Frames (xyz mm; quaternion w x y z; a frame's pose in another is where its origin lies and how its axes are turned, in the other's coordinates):
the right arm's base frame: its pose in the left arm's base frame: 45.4 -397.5 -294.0 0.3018 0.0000 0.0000 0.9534
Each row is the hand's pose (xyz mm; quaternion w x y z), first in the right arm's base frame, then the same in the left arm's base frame.
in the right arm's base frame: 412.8 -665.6 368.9 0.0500 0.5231 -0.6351 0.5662
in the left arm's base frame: 90.8 384.4 74.9 0.5247 -0.7633 -0.3070 -0.2185
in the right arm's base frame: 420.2 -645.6 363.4 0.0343 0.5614 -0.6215 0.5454
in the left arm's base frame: 73.2 372.3 69.4 0.5096 -0.7619 -0.3476 -0.1973
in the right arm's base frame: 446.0 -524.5 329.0 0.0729 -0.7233 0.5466 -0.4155
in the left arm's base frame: -17.5 288.1 35.0 0.4182 -0.7394 -0.5246 -0.0559
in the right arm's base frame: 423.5 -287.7 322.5 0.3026 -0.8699 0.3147 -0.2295
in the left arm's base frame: -135.4 81.5 28.5 0.3101 -0.5626 -0.7344 0.2192
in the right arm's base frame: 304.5 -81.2 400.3 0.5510 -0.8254 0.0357 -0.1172
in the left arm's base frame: -156.9 -155.9 106.3 0.2780 -0.2831 -0.7762 0.4900
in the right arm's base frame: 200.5 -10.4 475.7 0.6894 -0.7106 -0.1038 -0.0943
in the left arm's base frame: -112.6 -273.6 181.7 0.2980 -0.1155 -0.7088 0.6288
